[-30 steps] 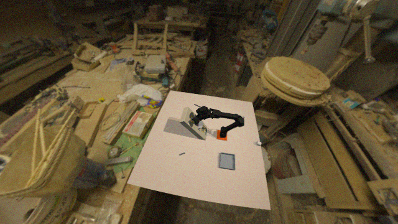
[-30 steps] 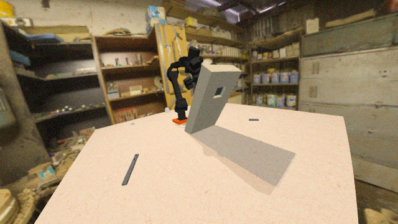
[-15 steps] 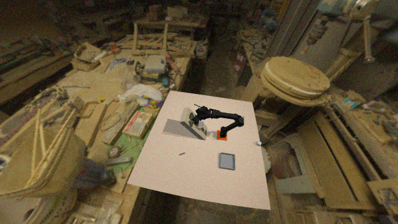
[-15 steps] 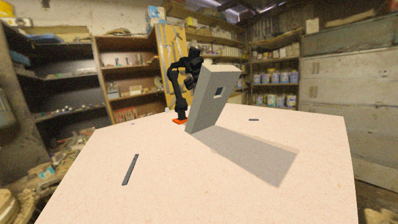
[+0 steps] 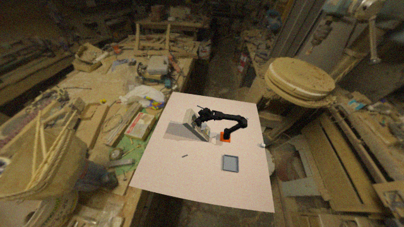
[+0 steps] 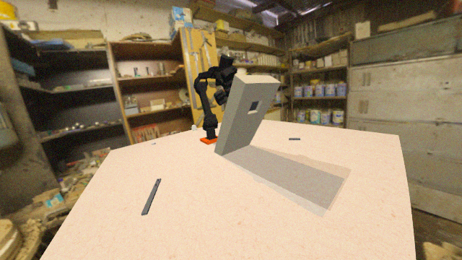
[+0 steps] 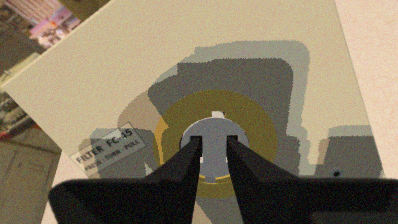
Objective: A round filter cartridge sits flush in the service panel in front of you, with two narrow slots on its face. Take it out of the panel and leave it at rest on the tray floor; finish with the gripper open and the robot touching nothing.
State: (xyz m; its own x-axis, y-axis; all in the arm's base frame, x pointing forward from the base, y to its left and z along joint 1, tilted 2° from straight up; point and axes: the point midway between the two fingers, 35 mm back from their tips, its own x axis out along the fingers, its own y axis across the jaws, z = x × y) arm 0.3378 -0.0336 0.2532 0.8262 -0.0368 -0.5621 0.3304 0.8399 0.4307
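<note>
Right now the round filter cartridge is 1 cm below my gripper tip and 1 cm ahead of it. Also, from my gripper tip: service panel (8 cm below, 4 cm behind); grey tray (40 cm behind, 31 cm to the left, 23 cm below).
</note>
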